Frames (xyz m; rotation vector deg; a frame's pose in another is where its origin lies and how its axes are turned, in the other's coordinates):
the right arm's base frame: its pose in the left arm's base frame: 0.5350 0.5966 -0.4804 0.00 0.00 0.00
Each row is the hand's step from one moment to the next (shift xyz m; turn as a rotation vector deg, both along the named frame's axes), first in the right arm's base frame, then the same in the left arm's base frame.
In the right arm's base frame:
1: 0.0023 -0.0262 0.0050 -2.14 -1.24 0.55
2: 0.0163 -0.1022 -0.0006 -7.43 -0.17 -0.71
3: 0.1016 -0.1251 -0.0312 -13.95 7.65 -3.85
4: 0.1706 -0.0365 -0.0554 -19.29 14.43 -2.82
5: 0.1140 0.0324 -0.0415 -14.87 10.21 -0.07
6: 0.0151 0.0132 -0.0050 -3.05 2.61 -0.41
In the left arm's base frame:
1: 0.0023 -0.0262 0.0050 -2.14 -1.24 0.55
2: 0.0163 -0.1022 -0.0006 -7.43 -0.17 -0.71
3: 0.1016 -0.1251 -0.0312 -13.95 7.65 -3.85
4: 0.1706 -0.0365 -0.0554 -19.29 14.43 -2.82
5: 0.1140 0.0324 -0.0415 -14.87 10.21 -0.07
6: 0.0151 0.0132 -0.0050 -3.05 2.61 -0.41

